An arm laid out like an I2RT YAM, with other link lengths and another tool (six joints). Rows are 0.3 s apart.
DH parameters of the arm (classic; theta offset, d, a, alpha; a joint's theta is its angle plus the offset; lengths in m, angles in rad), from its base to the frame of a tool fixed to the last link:
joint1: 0 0.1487 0.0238 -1.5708
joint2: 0 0 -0.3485 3.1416
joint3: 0.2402 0 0.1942 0
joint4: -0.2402 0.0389 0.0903 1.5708
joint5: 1.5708 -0.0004 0 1.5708
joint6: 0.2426 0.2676 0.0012 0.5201
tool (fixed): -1.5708 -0.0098 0 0
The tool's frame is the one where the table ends.
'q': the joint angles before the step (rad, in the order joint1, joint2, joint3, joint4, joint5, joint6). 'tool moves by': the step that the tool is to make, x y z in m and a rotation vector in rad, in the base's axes. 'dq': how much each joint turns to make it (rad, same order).
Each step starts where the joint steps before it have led.
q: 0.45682 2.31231 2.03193 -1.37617 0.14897 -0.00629
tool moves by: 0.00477 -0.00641 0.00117 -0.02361 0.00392 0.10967
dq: -0.00002 0.00000 0.00003 0.00379 0.02861 -0.10912
